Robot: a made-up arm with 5 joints.
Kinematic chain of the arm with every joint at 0, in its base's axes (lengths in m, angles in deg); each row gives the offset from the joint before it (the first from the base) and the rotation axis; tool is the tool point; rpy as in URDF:
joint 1: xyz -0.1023 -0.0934 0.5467 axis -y
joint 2: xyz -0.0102 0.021 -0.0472 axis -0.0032 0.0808 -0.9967
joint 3: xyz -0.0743 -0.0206 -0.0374 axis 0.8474 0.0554 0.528
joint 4: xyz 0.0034 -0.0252 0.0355 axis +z
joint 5: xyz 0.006 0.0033 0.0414 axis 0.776 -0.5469 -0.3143
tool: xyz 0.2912 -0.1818 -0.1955 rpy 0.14 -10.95 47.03
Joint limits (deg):
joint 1: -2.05..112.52
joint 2: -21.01..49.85
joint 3: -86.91..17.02
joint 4: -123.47..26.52
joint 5: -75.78..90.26
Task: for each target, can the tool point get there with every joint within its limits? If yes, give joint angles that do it. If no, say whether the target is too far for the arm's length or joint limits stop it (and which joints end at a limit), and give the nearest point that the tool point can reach.
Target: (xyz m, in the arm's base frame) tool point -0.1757 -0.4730 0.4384
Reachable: yes | joints 72.04 -9.16 -42.90 -52.20 3.07
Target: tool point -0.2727 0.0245 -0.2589
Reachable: no: too far | nearest point -0.2042 -0.0164 0.0649 | short by 0.334 m
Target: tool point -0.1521 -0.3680 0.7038
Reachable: yes | joints 72.79 -7.76 -65.64 1.54 39.75
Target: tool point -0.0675 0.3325 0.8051
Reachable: no: joint limits stop it (at a limit: joint 2, joint 3, joint 4) | nearest point -0.0649 0.0871 0.8240 | short by 0.246 m
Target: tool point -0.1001 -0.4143 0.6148
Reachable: yes | joints 81.93 12.02 -51.35 5.13 24.34
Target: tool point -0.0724 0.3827 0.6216
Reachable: no: joint limits stop it (at a limit: joint 1, joint 2, joint 3, joint 5) | nearest point -0.3382 0.3284 0.5614 | short by 0.278 m
